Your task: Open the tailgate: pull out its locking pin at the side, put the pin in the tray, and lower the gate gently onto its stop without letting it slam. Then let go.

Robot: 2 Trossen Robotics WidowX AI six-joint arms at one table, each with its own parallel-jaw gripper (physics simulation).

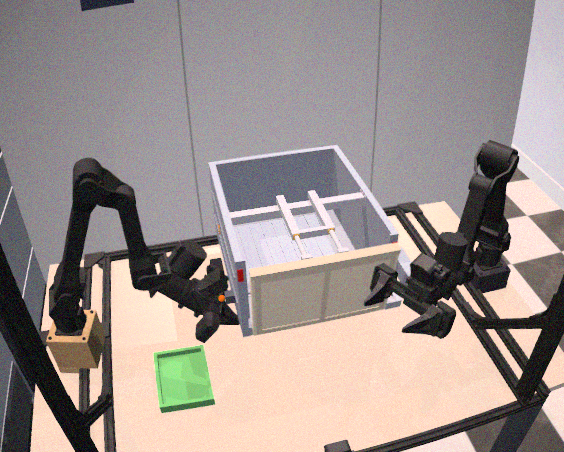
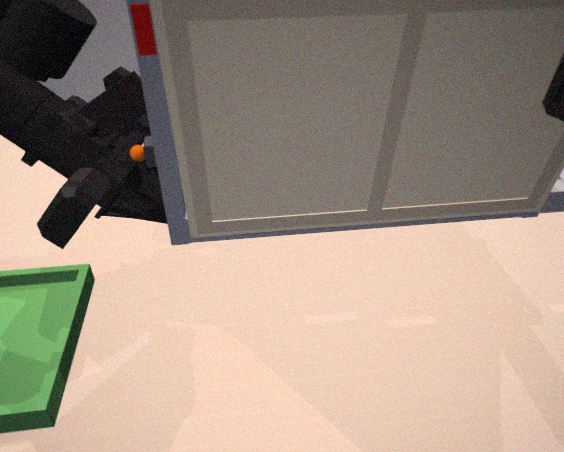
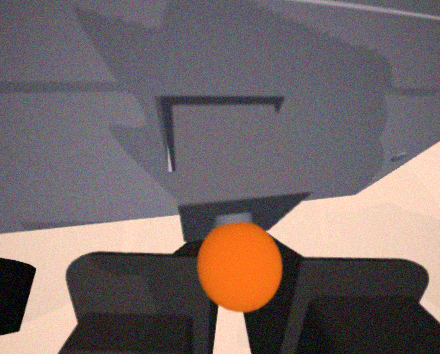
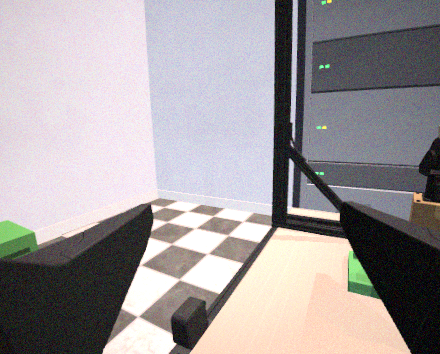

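Where they show: right gripper, fingertip midpoint: [image 1: 383,316] [image 4: 245,211]; left arm's base at its link origin: [image 1: 71,325] [image 4: 438,199]; right arm's base at its link origin: [image 1: 487,261].
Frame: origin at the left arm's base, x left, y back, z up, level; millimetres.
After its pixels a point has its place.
The tailgate [image 1: 290,300] @(x -23, y -483, z 84 mm) [image 2: 300,115] @(x -23, y -490, z 91 mm) stands upright at the front of the grey box. The orange knob of the locking pin [image 1: 221,298] @(x 65, y -338, z 13 mm) [image 2: 137,153] @(x 64, y -340, z 11 mm) [image 3: 240,260] sits at the box's left side, with its short shaft in a bracket. My left gripper [image 1: 226,307] [image 2: 134,170] [image 3: 227,216] @(x 62, y -373, z -62 mm) is shut on the pin, just behind the knob; the knob hides the contact. The green tray [image 1: 187,406] @(x -145, y -262, z -98 mm) [image 2: 70,345] @(x -69, y -306, z -97 mm) lies on the table at the lower left, with no pin in it. My right gripper [image 1: 389,316] @(x -135, y -641, z 138 mm) [image 4: 245,211] @(x -135, y -641, z 138 mm) is open and empty, before the gate's right end.
The grey box [image 1: 228,240] @(x 64, y -366, z 170 mm) [image 3: 75,165] @(x 110, y -359, z 2 mm) stands at the back middle, with pale rails [image 1: 320,210] @(x 141, y -555, z 179 mm) inside. Black frame beams [image 1: 107,350] @(x 6, y -63, z -90 mm) [image 4: 282,100] @(x -351, y -141, z 243 mm) edge the table. A wooden block [image 1: 75,352] @(x -50, y -12, z -34 mm) sits under the left arm's base. Part of a green object [image 4: 15,240] shows behind a right finger.
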